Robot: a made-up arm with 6 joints. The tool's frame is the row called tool.
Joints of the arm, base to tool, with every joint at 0 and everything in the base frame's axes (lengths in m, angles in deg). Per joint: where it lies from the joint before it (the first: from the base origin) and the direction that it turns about. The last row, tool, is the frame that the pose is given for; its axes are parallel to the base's.
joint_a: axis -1 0 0 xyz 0.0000 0.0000 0.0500
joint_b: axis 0 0 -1 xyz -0.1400 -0.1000 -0.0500
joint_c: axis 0 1 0 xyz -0.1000 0.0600 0.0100
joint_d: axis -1 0 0 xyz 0.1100 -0.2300 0.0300
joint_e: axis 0 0 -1 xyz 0.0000 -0.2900 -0.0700
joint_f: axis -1 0 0 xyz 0.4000 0.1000 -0.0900
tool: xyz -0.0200 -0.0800 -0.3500
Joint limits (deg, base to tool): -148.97..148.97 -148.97..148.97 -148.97..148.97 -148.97..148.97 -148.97..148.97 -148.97..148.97
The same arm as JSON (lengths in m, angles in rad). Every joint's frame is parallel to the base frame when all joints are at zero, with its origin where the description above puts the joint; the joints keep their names.
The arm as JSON. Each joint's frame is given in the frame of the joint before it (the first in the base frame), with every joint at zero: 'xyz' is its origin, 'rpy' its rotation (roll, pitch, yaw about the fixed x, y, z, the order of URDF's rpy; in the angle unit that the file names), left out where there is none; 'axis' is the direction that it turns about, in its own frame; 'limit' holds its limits. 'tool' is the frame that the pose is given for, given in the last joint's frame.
{"units": {"length": "m", "angle": "rad"}, "joints": [
  {"name": "joint_a", "type": "revolute", "origin": {"xyz": [0.0, 0.0, 0.05]}, "axis": "-x", "limit": {"lower": -2.6, "upper": 2.6}},
  {"name": "joint_b", "type": "revolute", "origin": {"xyz": [-0.14, -0.1, -0.05]}, "axis": "-z", "limit": {"lower": -2.6, "upper": 2.6}},
  {"name": "joint_c", "type": "revolute", "origin": {"xyz": [-0.1, 0.06, 0.01]}, "axis": "+y", "limit": {"lower": -2.6, "upper": 2.6}},
  {"name": "joint_d", "type": "revolute", "origin": {"xyz": [0.11, -0.23, 0.03]}, "axis": "-x", "limit": {"lower": -2.6, "upper": 2.6}},
  {"name": "joint_e", "type": "revolute", "origin": {"xyz": [0.0, -0.29, -0.07]}, "axis": "-z", "limit": {"lower": -2.6, "upper": 2.6}},
  {"name": "joint_f", "type": "revolute", "origin": {"xyz": [0.4, 0.1, -0.09]}, "axis": "-x", "limit": {"lower": -2.6, "upper": 2.6}}
], "tool": {"origin": {"xyz": [-0.02, -0.08, -0.35]}}}

